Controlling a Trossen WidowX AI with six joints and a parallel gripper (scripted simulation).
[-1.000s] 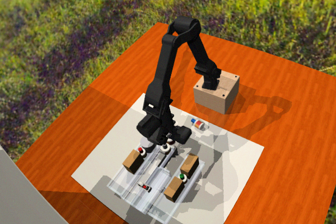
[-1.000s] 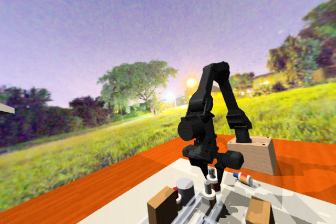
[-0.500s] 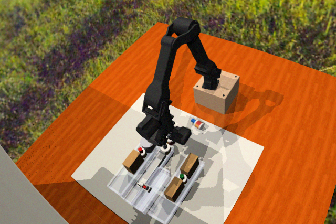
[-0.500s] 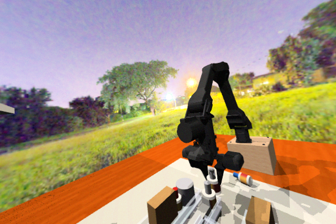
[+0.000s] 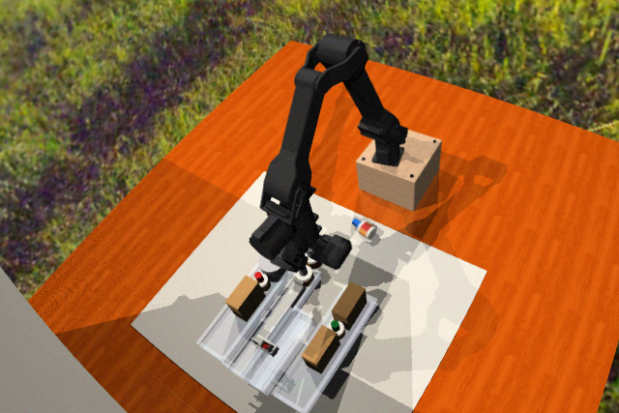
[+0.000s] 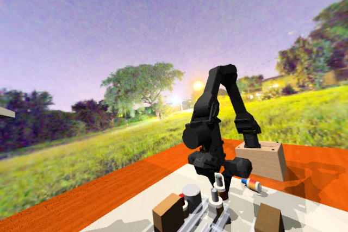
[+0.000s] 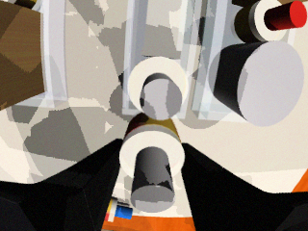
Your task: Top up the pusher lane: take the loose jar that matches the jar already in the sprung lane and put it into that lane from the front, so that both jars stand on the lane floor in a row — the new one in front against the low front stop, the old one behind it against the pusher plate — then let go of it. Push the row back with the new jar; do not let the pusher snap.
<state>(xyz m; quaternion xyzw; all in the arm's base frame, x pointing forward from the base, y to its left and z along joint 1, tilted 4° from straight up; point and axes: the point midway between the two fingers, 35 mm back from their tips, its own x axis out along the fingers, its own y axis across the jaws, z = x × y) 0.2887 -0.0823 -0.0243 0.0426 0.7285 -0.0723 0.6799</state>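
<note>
The grey cylinder lies 40 mm ahead of my gripper tip, 90 mm to the right of it and 30 mm below it. Round my gripper tip: clear lane tray (180 mm ahead, 10 mm to the right, 40 mm below); red mark (230 mm ahead, 20 mm above).
</note>
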